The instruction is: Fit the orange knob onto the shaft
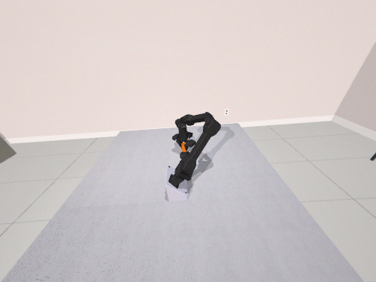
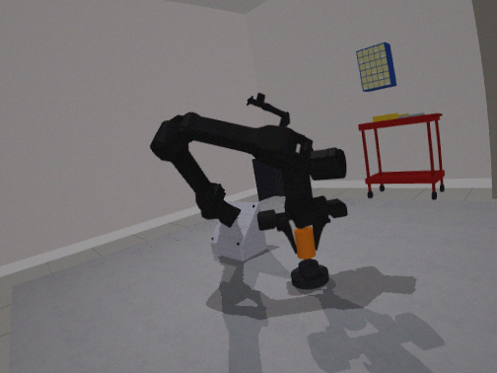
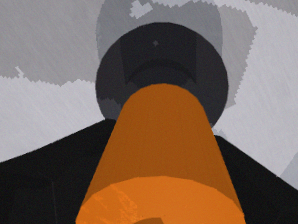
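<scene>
The orange knob lies 2 cm above my gripper tip. From my gripper tip the other things lie so: dark round pedestal (4 cm below).
</scene>
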